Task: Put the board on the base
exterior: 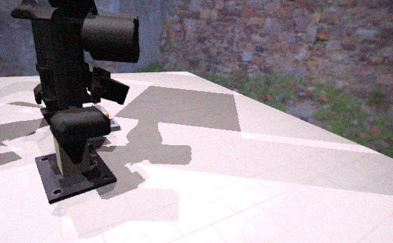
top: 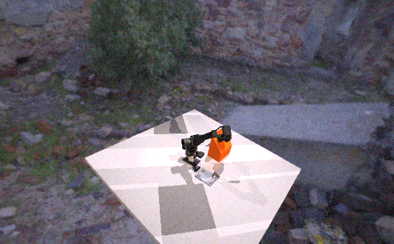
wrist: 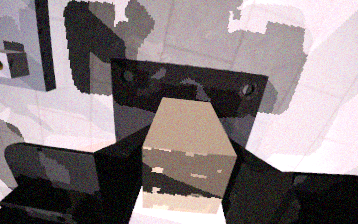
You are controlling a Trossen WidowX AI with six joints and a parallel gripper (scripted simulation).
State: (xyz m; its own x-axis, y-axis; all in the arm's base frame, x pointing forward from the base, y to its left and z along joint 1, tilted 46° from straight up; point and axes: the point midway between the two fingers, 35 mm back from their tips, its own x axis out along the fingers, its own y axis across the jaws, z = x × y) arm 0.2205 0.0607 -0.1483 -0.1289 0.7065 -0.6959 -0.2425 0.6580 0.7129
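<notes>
Right now the grey base is 3 cm ahead of my gripper tip, 20 cm to the left of it and 2 cm below it. Also, from my gripper tip: flat black board right at my gripper tip.
</notes>
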